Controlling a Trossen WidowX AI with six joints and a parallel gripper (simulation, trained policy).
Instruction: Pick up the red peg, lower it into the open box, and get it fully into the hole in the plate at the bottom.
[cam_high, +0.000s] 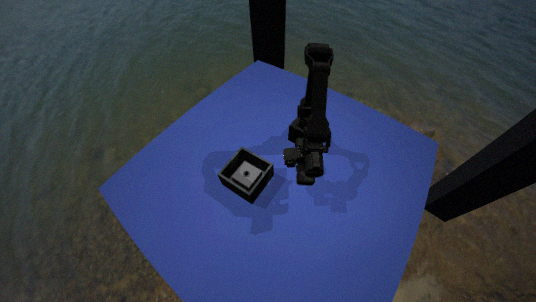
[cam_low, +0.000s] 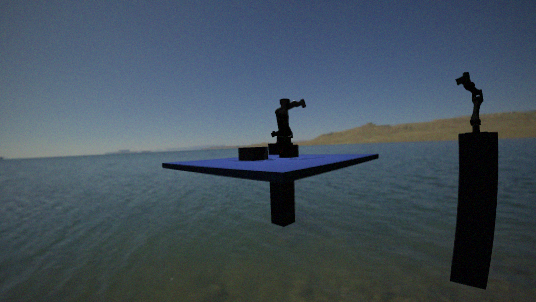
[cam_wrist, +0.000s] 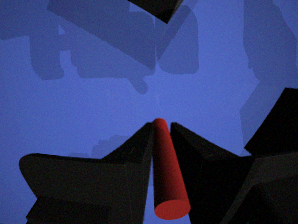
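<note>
My gripper tip is 140 mm short of the grey plate, 160 mm to the left of it and 30 mm above it. The rest, counted from my gripper tip: red peg 10 mm to the left, 20 mm above; dark box 140 mm ahead, 160 mm to the right, 50 mm below.
</note>
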